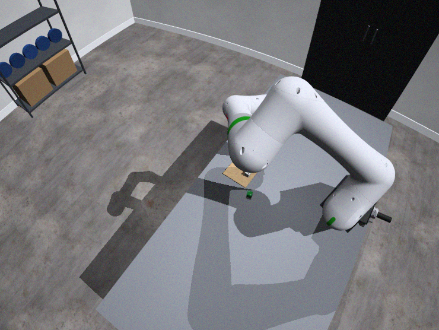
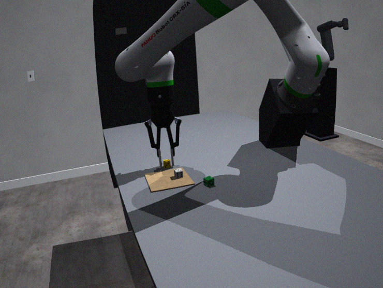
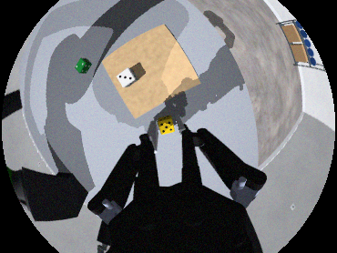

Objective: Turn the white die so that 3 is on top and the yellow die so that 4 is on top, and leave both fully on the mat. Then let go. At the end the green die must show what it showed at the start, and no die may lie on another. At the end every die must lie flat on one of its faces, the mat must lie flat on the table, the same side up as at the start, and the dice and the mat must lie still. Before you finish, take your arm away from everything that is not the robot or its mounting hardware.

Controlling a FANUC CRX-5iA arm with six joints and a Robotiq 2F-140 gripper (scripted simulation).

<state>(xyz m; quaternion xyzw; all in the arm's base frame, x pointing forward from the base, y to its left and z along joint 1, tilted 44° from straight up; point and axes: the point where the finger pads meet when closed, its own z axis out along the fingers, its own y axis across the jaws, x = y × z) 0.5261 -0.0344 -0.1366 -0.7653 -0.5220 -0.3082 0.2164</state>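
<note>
My gripper is now 30 mm above the yellow die. Also, from my hand: white die 110 mm to the left, 20 mm below, 10 mm behind; then tan mat 110 mm to the left, 40 mm below, 20 mm ahead; then green die 200 mm to the left, 90 mm behind, 30 mm below.
</note>
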